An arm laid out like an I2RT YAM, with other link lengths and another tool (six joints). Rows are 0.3 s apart.
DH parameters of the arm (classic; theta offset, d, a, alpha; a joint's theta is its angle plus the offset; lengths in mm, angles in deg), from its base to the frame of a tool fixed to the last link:
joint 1: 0 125.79 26.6 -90
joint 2: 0 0 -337.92 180
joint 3: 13.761 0 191.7 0
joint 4: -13.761 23.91 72.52 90
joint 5: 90 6.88 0 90
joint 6: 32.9 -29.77 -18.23 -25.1
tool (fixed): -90 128.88 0 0
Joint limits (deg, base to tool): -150..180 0..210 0..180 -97..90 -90..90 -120..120
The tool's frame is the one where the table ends.
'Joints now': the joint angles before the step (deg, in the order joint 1, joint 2, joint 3, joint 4, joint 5, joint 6). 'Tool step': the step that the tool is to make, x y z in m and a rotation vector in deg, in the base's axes. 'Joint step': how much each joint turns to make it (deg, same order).
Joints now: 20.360, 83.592, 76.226, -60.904, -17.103, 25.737
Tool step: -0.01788, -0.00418, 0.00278, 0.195, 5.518, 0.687
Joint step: -0.066, -0.808, 0.023, -5.945, -2.230, -0.023
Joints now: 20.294, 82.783, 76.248, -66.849, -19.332, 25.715
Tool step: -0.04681, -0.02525, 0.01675, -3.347, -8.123, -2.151
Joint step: 0.021, -10.993, 0.001, -4.525, 6.338, 0.021
